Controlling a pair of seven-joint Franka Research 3 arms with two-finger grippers.
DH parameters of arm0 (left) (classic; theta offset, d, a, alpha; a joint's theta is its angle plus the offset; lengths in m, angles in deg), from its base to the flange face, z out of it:
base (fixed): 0 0 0 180
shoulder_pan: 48.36 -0.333 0 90
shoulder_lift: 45.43 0 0 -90
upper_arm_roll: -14.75 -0.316 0.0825 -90
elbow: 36.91 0 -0.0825 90
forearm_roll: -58.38 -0.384 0 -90
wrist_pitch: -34.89 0 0.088 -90
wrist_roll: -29.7 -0.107 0 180
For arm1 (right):
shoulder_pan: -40.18 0.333 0 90
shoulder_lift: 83.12 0 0 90
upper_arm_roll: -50.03 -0.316 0.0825 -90
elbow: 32.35 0 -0.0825 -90
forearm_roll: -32.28 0.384 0 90
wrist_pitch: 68.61 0 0.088 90
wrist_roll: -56.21 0.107 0 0
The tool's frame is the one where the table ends.
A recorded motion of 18 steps. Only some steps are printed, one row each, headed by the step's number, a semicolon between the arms.
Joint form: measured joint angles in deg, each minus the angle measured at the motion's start. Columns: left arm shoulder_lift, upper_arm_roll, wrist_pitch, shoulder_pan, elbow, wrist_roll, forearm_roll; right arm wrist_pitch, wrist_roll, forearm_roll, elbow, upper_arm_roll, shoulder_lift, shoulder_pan.
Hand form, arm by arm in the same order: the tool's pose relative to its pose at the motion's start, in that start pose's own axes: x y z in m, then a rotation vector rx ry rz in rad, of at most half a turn. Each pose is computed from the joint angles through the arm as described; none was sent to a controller.
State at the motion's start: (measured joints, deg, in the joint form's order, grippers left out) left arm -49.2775 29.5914 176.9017 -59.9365 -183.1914 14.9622 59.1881; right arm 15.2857 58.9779 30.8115 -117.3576 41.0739 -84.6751 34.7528
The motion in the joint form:
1: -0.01 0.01 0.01 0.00 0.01 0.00 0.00; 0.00 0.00 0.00 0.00 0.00 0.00 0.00
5: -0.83 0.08 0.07 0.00 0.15 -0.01 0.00; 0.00 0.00 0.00 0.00 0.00 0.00 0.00
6: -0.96 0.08 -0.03 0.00 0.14 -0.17 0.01; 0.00 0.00 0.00 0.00 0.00 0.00 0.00
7: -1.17 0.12 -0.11 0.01 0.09 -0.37 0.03; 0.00 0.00 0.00 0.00 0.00 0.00 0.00
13: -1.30 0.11 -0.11 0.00 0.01 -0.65 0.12; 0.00 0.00 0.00 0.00 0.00 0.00 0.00
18: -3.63 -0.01 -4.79 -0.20 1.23 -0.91 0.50; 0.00 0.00 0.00 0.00 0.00 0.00 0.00
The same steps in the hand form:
1: 0.0001 0.0001 -0.0002 0.0002 0.0005 0.0002; 0.0000 0.0000 0.0000 0.0000 0.0000 0.0000
5: 0.0016 0.0000 -0.0074 0.0081 0.0164 0.0014; 0.0000 0.0000 0.0000 0.0000 0.0000 0.0000
6: 0.0014 0.0001 -0.0082 0.0086 0.0165 0.0041; 0.0000 0.0000 0.0000 0.0000 0.0000 0.0000
7: 0.0012 0.0005 -0.0093 0.0097 0.0175 0.0081; 0.0000 0.0000 0.0000 0.0000 0.0000 0.0000
13: 0.0007 0.0004 -0.0097 0.0095 0.0184 0.0114; 0.0000 0.0000 0.0000 0.0000 0.0000 0.0000
18: -0.0006 -0.0020 -0.0287 0.0088 -0.0031 0.0049; 0.0000 0.0000 0.0000 0.0000 0.0000 0.0000

